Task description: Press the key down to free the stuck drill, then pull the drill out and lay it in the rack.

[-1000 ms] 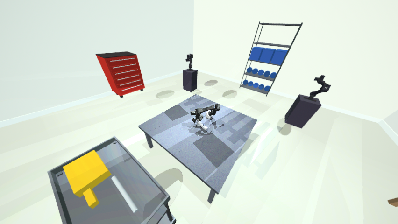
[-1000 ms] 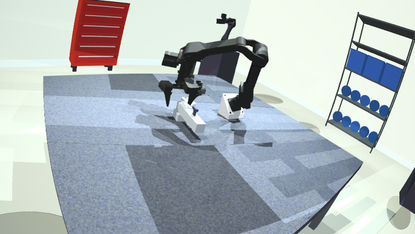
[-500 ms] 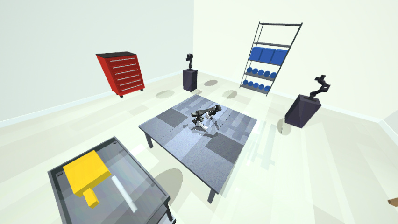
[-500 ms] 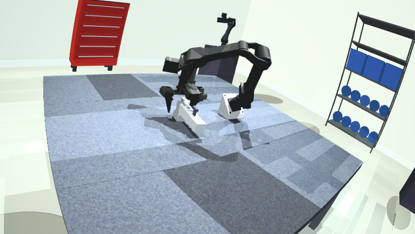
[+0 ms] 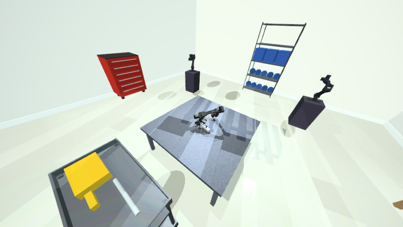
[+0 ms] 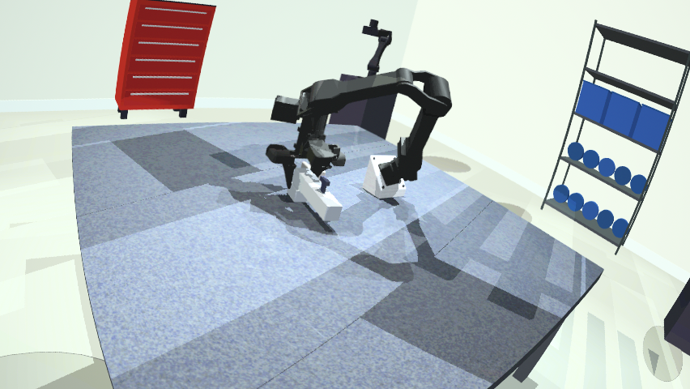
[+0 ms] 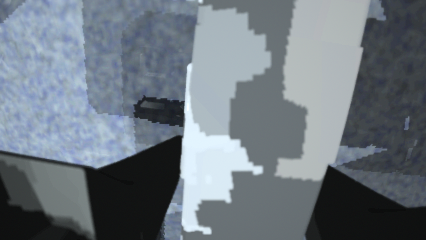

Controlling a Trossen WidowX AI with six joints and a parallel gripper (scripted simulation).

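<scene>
The drill is 50 mm to the left of my gripper tip, 30 mm above it and 10 mm ahead of it. From my gripper tip the other things lie so: white block: 70 mm to the left, 20 mm ahead, 20 mm above; then dark key: 110 mm to the left, 40 mm above, 30 mm ahead.
</scene>
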